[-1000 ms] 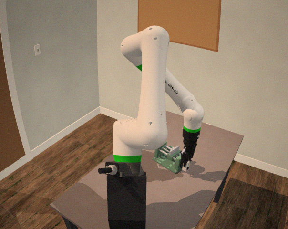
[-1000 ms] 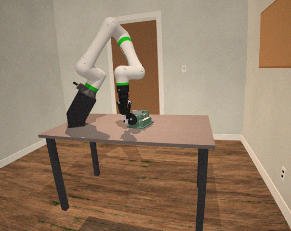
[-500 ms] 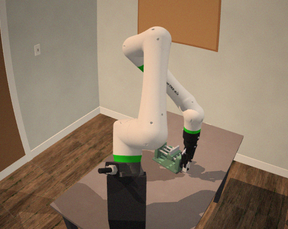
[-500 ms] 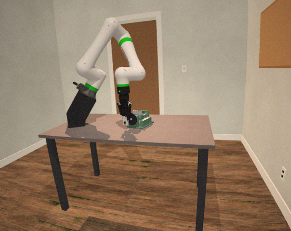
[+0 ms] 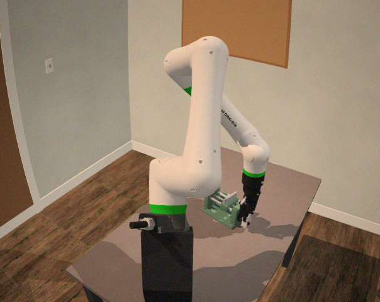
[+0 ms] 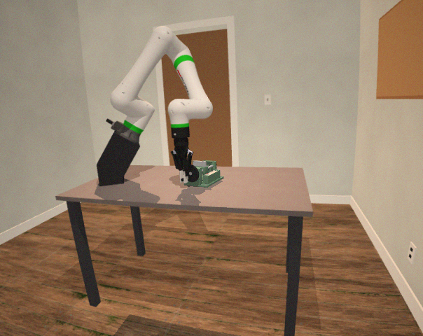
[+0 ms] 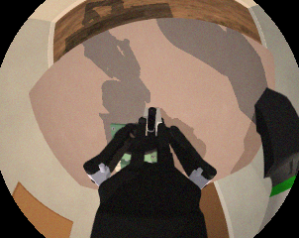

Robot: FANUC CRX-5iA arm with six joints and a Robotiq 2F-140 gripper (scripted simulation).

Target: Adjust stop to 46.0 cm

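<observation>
Right now the green stop fixture is 12 cm to the left of my hand, 4 cm ahead of it and 2 cm above it. Round my hand: black handwheel (2 cm to the left, 1 cm below, 1 cm ahead).
</observation>
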